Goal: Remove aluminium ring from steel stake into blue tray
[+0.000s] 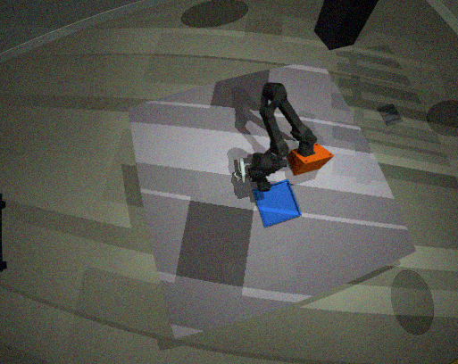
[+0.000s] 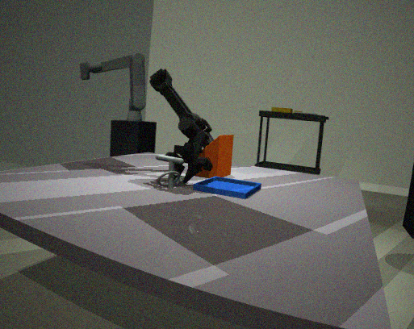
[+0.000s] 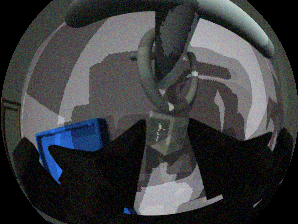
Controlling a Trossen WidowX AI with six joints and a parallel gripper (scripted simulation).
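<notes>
Now: gripper tip 30 mm short of the aluminium ring, 20 mm to the left of it and 20 mm below it. The rest, counted from my gripper tip: blue tray (70 mm behind, 170 mm to the left, 10 mm below).
</notes>
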